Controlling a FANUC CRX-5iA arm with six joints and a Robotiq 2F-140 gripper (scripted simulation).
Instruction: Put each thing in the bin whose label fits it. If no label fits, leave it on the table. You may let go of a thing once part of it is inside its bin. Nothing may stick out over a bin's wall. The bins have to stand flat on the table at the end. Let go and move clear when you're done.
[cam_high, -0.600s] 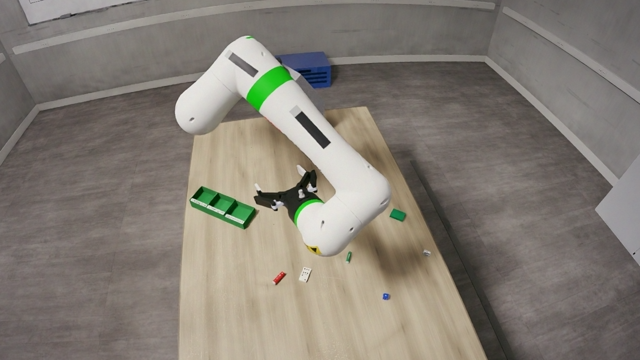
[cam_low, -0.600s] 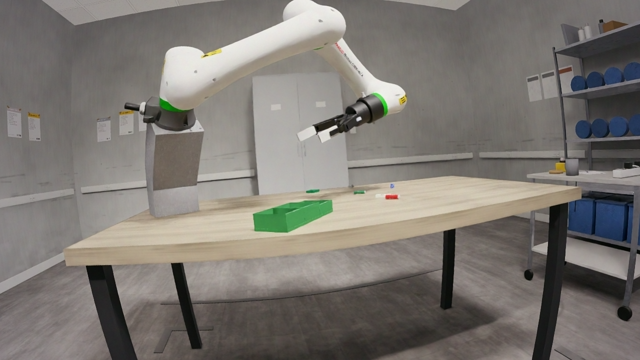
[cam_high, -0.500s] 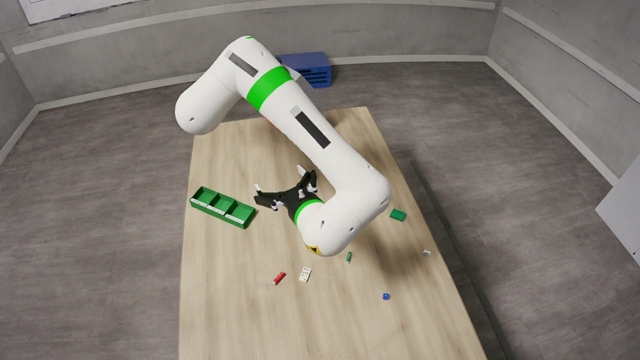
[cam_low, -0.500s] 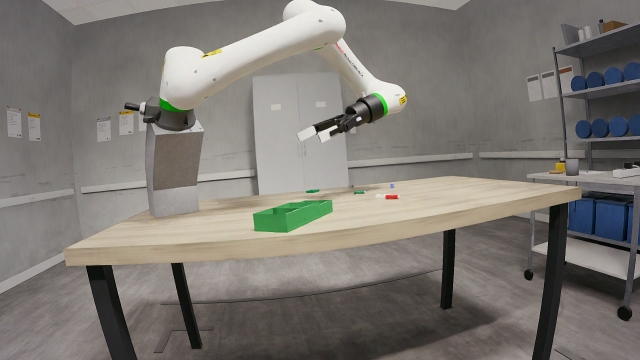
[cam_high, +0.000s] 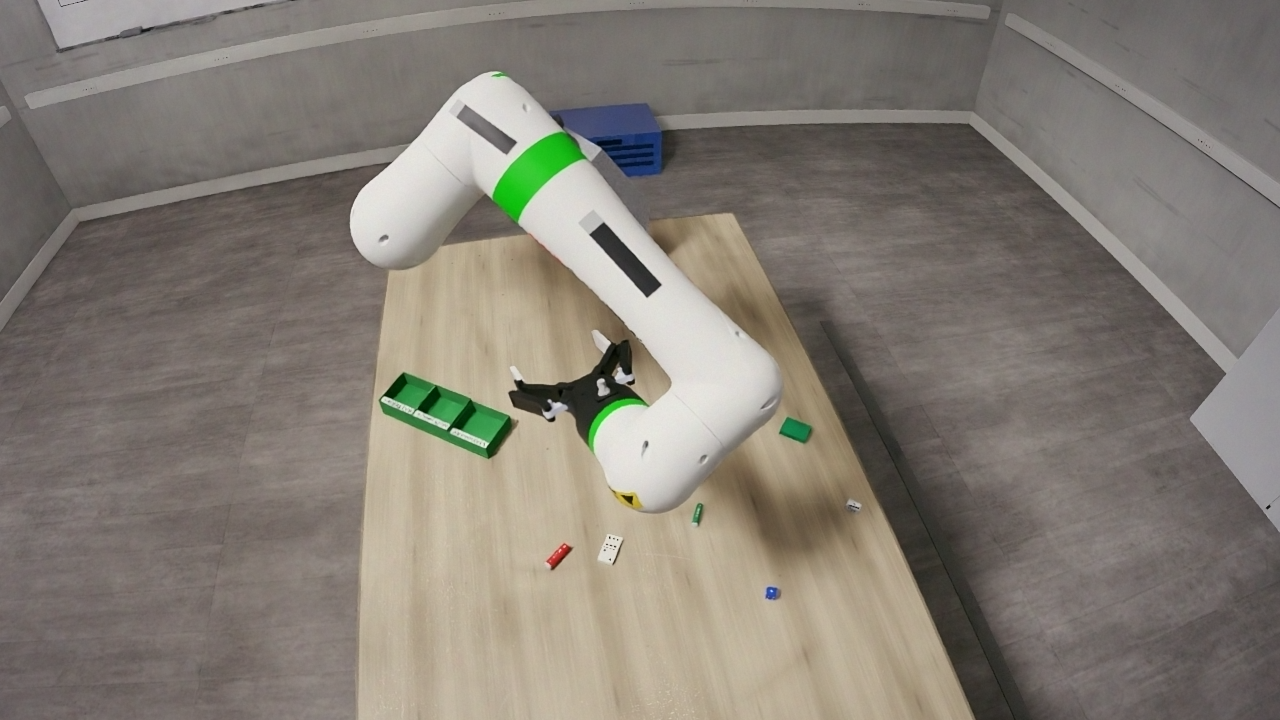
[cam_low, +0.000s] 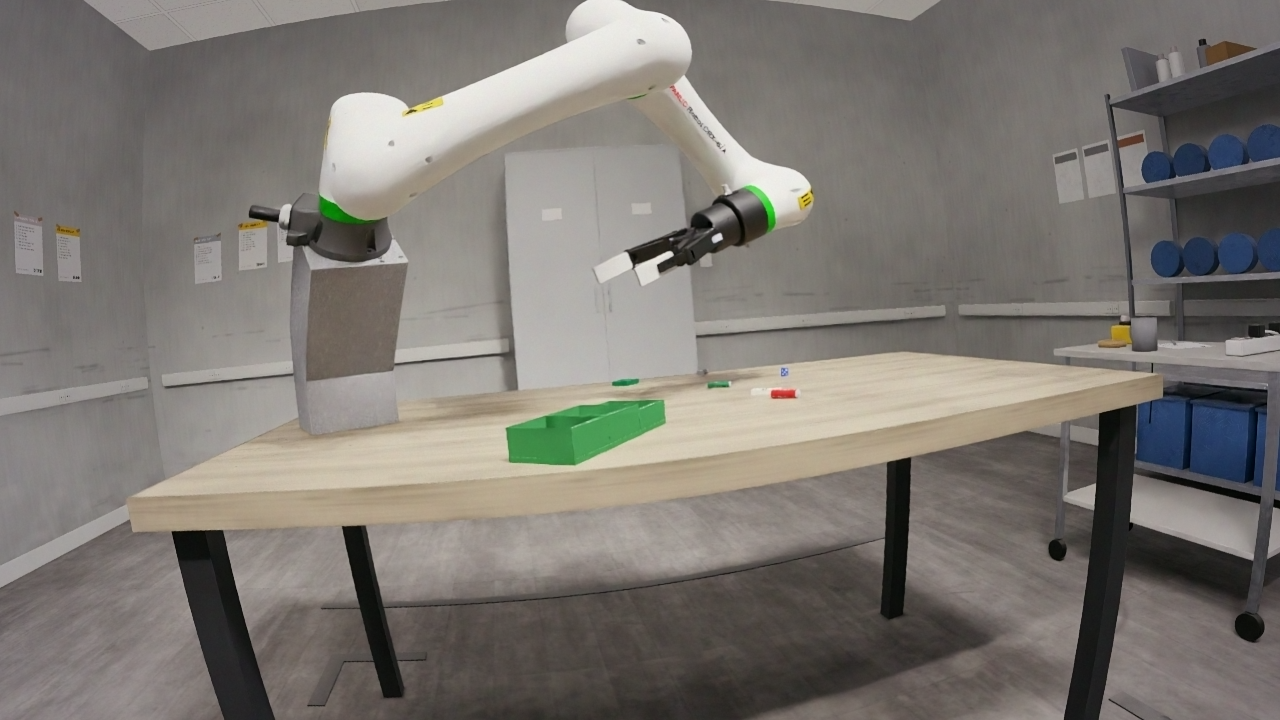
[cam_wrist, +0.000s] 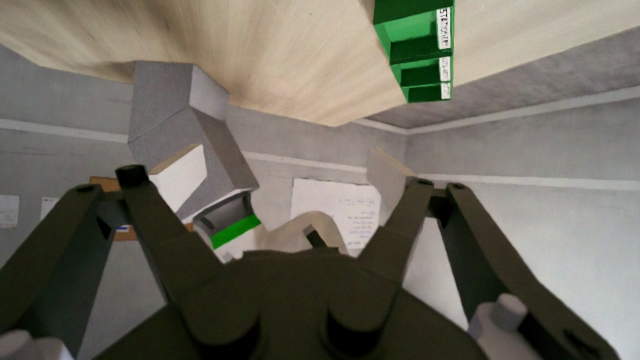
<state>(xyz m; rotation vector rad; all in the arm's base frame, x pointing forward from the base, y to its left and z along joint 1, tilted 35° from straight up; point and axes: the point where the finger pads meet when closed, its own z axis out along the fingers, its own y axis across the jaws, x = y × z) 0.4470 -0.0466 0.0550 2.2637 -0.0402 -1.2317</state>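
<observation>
The green three-compartment bin lies 22 cm to the right of my hand, 19 cm below it and 10 cm behind it. Round my hand: white domino 24 cm ahead, 21 cm below, 2 cm to the left; green battery 22 cm ahead, 21 cm below, 17 cm to the left; red stick-like piece 23 cm ahead, 20 cm below, 7 cm to the right.
</observation>
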